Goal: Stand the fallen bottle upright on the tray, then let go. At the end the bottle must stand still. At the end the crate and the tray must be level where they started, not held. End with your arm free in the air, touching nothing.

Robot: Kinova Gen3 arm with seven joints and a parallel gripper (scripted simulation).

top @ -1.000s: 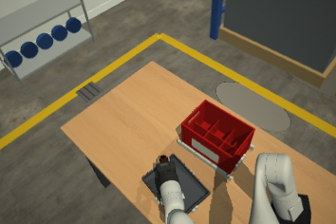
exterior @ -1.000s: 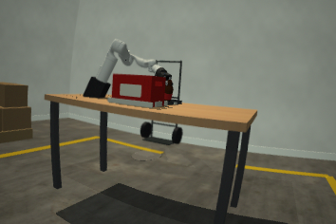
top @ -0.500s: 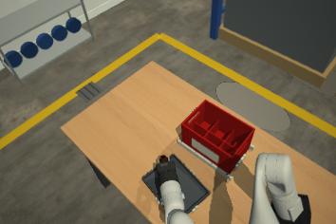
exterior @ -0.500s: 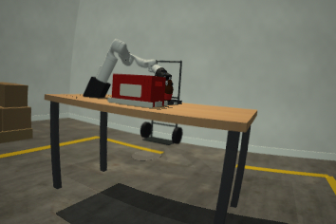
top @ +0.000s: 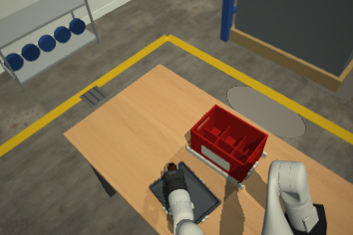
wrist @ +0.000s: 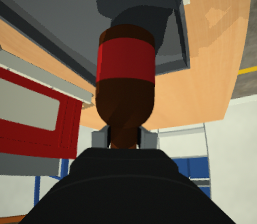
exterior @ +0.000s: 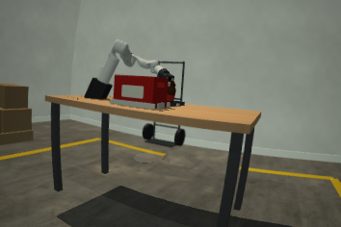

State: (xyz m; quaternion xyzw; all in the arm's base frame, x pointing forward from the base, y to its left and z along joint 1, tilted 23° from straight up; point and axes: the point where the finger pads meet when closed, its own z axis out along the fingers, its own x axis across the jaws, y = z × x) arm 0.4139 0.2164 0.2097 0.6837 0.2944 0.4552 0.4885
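The bottle lies 10 mm behind my hand, 10 mm to the left of it and 50 mm below it. From my hand the other things lie so: tray (70 mm behind, 130 mm below); red crate (20 mm behind, 280 mm to the right, 60 mm below).
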